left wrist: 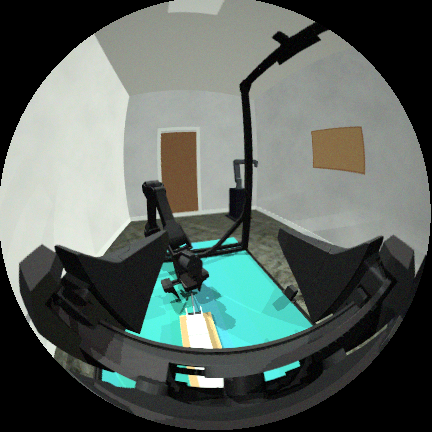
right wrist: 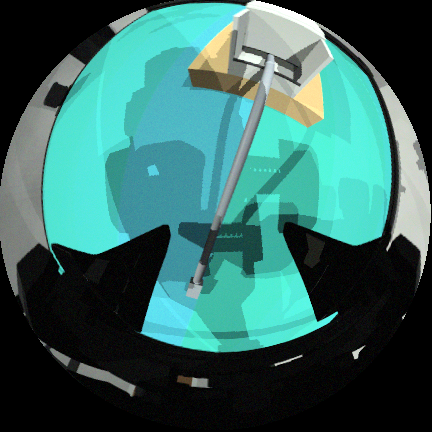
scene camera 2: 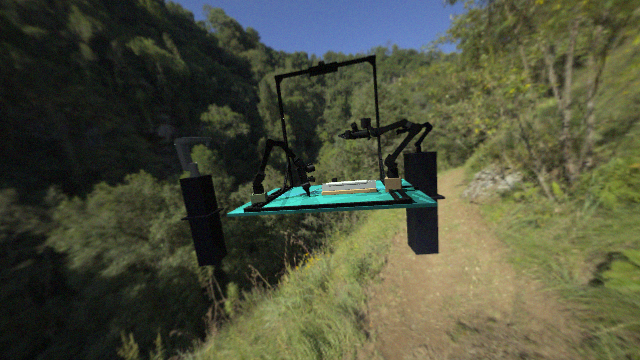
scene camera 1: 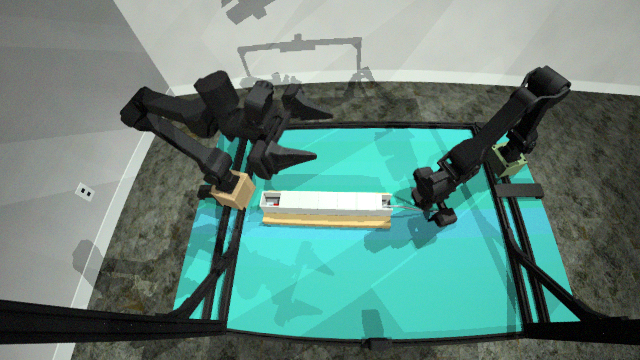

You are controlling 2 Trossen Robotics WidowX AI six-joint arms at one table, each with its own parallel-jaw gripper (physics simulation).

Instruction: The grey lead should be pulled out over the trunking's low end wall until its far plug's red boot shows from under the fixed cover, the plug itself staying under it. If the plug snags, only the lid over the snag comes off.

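Seen in the pictures: left gripper, fingertip midpoint: (left wrist: 224, 235) (scene camera 2: 340, 136) (scene camera 1: 325, 134); right gripper, fingertip midpoint: (left wrist: 188, 294) (right wrist: 228, 229) (scene camera 2: 309, 194); left arm's base at its link origin: (scene camera 2: 393, 177) (scene camera 1: 227, 183); right arm's base at its link origin: (scene camera 2: 258, 193) (scene camera 1: 509, 153).
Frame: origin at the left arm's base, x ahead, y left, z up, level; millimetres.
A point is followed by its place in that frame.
The white trunking (scene camera 1: 260, 202) @[x 125, y -24, z -22 mm] (scene camera 2: 350, 186) @[x 289, y 55, z -48 mm] (right wrist: 270, 30) has a row of white lids (scene camera 1: 320, 200) (left wrist: 197, 330) on top. A small red part (scene camera 1: 276, 204) @[x 160, y -2, z -59 mm] shows in its open left end in scene camera 1. The grey lead (scene camera 1: 406, 206) @[x 552, y 92, z -59 mm] (right wrist: 245, 145) @[x 561, y 95, z -60 mm] comes out of the other end, over the end wall. Its pale free end (right wrist: 194, 289) @[x 671, y 122, z -85 mm] lies low between the right fingers in the right wrist view, touching neither. My right gripper (scene camera 1: 431, 209) @[x 608, y 116, z -88 mm] (right wrist: 228, 229) @[x 608, y 116, z -88 mm] is open, pointing down over the lead. My left gripper (scene camera 1: 323, 136) @[x 351, y -1, z 323 mm] (left wrist: 224, 235) @[x 351, y -1, z 323 mm] is open and empty, high behind the trunking. The far plug cannot be made out.
A wooden base (scene camera 1: 325, 221) @[x 324, y -11, z -70 mm] (right wrist: 210, 80) @[x 512, y 44, z -82 mm] carries the trunking on the turquoise table (scene camera 1: 425, 290) @[x 655, y -131, z -94 mm]. The left arm's tan mount (scene camera 1: 235, 191) @[x 40, y -20, z 0 mm] stands beside the trunking's left end. Black frame rails (scene camera 1: 505, 220) @[x 884, y 135, z -77 mm] run along the table's sides. A black overhead frame (scene camera 2: 325, 69) @[x 536, y -310, z 927 mm] rises over the table.
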